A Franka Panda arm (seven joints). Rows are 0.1 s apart.
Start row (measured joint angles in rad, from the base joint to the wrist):
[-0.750 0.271 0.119 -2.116 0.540 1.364 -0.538]
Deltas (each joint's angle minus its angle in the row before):
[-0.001 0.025 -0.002 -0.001 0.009 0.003 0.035]
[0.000 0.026 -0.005 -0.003 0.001 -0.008 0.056]
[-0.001 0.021 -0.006 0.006 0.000 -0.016 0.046]
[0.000 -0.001 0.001 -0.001 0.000 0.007 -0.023]
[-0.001 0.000 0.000 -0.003 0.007 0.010 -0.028]
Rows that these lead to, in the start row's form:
[-0.751 0.296 0.117 -2.117 0.549 1.367 -0.503]
[-0.751 0.322 0.112 -2.120 0.550 1.359 -0.447]
[-0.752 0.343 0.106 -2.114 0.550 1.343 -0.401]
[-0.752 0.342 0.107 -2.115 0.550 1.350 -0.424]
[-0.753 0.342 0.107 -2.118 0.557 1.360 -0.452]

